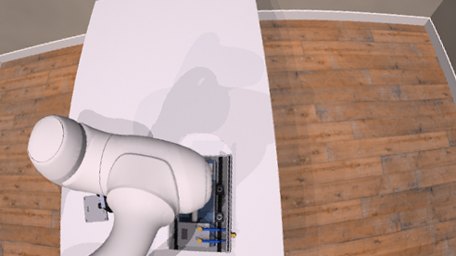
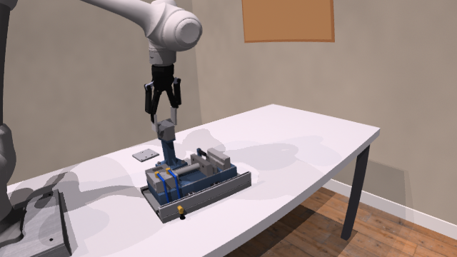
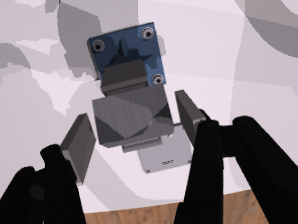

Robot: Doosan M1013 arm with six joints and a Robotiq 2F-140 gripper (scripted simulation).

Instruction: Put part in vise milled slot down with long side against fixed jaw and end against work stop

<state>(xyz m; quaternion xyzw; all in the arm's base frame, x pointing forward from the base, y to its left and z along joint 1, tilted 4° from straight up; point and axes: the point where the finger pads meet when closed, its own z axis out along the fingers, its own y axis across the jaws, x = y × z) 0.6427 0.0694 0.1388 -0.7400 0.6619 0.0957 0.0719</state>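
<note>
The part lies 3 cm below my hand and 1 cm to the left of it. Round my hand: blue post: 12 cm below; moving jaw: 20 cm to the right, 10 cm below, 1 cm ahead; cylinder rod: 20 cm to the right, 10 cm below, 5 cm behind.
</note>
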